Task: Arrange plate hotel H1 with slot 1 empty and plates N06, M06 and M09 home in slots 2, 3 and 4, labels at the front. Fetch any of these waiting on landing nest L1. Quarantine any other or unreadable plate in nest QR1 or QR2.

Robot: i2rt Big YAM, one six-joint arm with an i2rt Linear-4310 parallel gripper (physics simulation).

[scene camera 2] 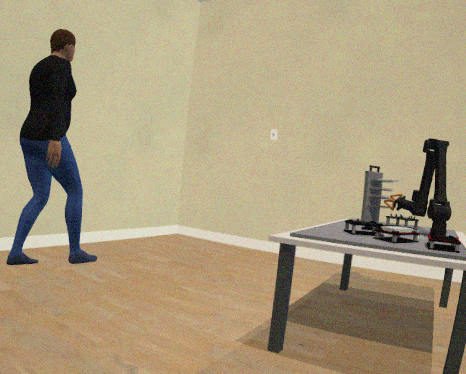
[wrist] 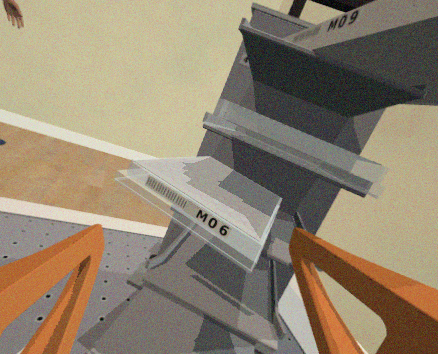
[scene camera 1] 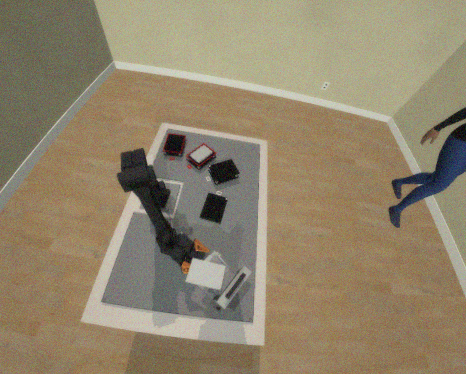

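Pixels of known places: gripper, between the fingertips: [scene camera 2: 387, 198] [wrist: 201, 236]; arm's base, origin of its link: [scene camera 1: 160, 198].
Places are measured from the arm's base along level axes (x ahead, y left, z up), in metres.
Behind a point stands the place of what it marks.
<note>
Plate hotel H1 [scene camera 1: 233, 288] {x 0.450, y -0.417, z 0.366 m} [scene camera 2: 372, 197] [wrist: 225, 90] {x 0.477, y -0.341, z 0.251 m} stands upright at the table's end. Clear plate M06 [wrist: 215, 200] {x 0.356, y -0.323, z 0.182 m} sits low in it, skewed against the ledges, label toward the wrist camera. Plate M09 [wrist: 370, 30] {x 0.321, y -0.337, z 0.274 m} is at the top, label at the front; its white top [scene camera 1: 205, 273] {x 0.353, y -0.381, z 0.290 m} shows from above. Between them is a ledge with a clear strip [wrist: 300, 145] {x 0.332, y -0.340, z 0.227 m}; I cannot tell if that is a plate. No N06 label is readable. My gripper [scene camera 1: 194, 257] [scene camera 2: 392, 201] {x 0.342, y -0.317, z 0.167 m} [wrist: 201, 236] {x 0.342, y -0.317, z 0.167 m} is open and empty, in front of M06, one finger on each side.
A white-topped plate [scene camera 1: 202, 154] {x 0.169, y 0.336, z 0.061 m} sits on a red-edged nest; another red-edged nest [scene camera 1: 174, 143] {x -0.038, y 0.391, z 0.046 m} is beside it. Two black nests [scene camera 1: 224, 171] {x 0.334, y 0.242, z 0.057 m} [scene camera 1: 213, 207] {x 0.316, y 0.003, z 0.018 m} stand nearer the hotel. The arm's base is at the table's long edge. A person [scene camera 1: 445, 160] [scene camera 2: 52, 100] stands away from the table.
</note>
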